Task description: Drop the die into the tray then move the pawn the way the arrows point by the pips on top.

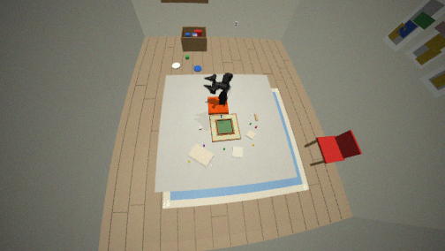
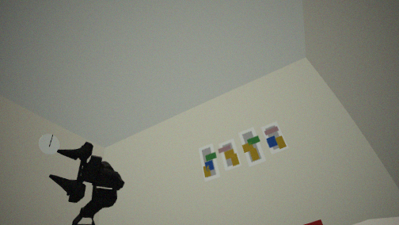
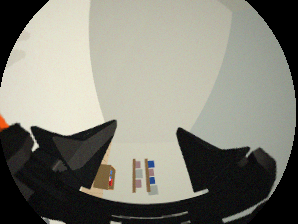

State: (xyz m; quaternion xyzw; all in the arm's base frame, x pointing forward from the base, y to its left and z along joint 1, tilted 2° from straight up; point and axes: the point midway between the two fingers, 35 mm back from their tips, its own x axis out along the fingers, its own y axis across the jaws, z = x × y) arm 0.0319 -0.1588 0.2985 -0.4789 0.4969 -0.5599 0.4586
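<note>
Now: the die 310 mm ahead of my gripper tip and 320 mm below it. Also, from my gripper tip: blue pawn: 160 mm ahead, 190 mm to the left, 310 mm below; green dice tray: 270 mm ahead, 240 mm to the left, 330 mm below.
</note>
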